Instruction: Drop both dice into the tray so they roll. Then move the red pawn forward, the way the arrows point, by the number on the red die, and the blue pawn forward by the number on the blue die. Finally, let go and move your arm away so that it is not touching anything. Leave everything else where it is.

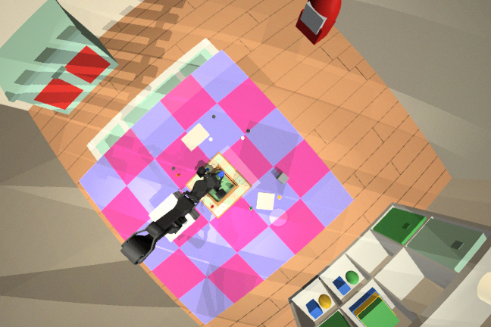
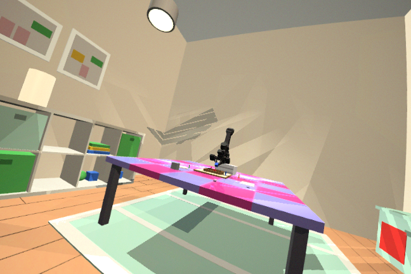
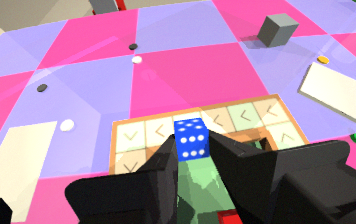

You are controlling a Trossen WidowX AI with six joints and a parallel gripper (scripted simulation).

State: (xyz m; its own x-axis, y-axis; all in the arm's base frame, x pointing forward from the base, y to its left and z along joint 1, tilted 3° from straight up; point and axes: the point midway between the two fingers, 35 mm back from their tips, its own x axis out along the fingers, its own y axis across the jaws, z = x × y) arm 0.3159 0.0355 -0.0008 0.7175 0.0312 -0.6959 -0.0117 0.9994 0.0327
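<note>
My gripper tip is now 180 mm past the red pawn, 110 mm to the left of it and 60 mm above it. Round my gripper tip: blue pawn (60 mm behind, 80 mm to the left, 60 mm below); then cream card (10 mm ahead, 280 mm to the left, 90 mm below); then green peg (20 mm behind, 270 mm to the right, 70 mm below).
</note>
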